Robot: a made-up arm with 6 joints. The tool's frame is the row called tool.
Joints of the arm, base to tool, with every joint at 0 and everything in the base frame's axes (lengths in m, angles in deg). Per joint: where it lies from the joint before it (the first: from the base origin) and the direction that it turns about. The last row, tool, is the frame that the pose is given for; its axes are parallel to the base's.
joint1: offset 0 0 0.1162 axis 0 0 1
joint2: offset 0 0 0 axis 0 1 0
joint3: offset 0 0 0.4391 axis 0 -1 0
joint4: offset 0 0 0 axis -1 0 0
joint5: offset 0.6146 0 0 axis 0 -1 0
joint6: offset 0 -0.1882 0 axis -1 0 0
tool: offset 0 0 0
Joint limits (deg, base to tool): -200..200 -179.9..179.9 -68..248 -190..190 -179.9..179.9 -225..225
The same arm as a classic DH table. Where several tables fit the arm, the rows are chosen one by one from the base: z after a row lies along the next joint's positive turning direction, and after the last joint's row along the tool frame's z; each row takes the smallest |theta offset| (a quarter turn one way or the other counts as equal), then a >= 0, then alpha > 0; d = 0 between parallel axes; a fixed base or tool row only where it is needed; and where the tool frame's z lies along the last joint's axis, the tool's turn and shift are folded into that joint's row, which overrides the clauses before.
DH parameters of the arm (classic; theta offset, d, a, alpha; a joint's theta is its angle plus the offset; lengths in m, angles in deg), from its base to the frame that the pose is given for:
joint1: 0.00 0.1162 0.0000 -90.00
joint2: -90.00 0.0000 0.4391 180.00
joint3: 0.00 0.0000 0.0000 -90.00
joint4: 0.00 -0.6146 0.0000 90.00
joint5: 0.00 0.1882 0.0000 -90.00
joint6: 90.00 0.0000 0.0000 90.00
tool (fixed): -90.00 0.0000 0.0000 0.00
Joint limits (deg, base to tool): -200.00..200.00 -179.90..179.90 -68.00..248.00 -190.00..190.00 -179.90..179.90 -225.00..225.00

